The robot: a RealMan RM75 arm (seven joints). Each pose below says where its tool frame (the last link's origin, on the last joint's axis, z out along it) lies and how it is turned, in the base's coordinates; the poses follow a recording.
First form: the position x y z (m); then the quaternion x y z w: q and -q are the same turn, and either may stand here.
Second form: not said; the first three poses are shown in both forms.
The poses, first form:
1: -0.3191, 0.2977, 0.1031, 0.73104, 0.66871, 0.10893, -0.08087
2: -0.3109, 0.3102, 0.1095, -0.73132, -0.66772, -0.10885, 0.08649
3: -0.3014, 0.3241, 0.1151, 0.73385, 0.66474, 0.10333, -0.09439
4: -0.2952, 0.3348, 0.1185, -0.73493, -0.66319, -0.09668, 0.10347
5: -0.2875, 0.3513, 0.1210, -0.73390, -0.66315, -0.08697, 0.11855
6: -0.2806, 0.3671, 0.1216, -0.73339, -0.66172, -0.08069, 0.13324
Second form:
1: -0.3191, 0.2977, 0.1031, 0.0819, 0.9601, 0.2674, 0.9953, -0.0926, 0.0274
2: -0.3109, 0.3102, 0.1095, 0.0846, 0.9578, 0.2747, 0.9955, -0.0933, 0.0189
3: -0.3014, 0.3241, 0.1151, 0.0949, 0.9561, 0.2771, 0.9951, -0.0984, -0.0012
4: -0.2952, 0.3348, 0.1185, 0.1017, 0.9548, 0.2793, 0.9948, -0.0989, -0.0239
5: -0.2875, 0.3513, 0.1210, 0.1053, 0.9528, 0.2849, 0.9940, -0.0924, -0.0587
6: -0.2806, 0.3671, 0.1216, 0.1112, 0.9491, 0.2947, 0.9921, -0.0887, -0.0886
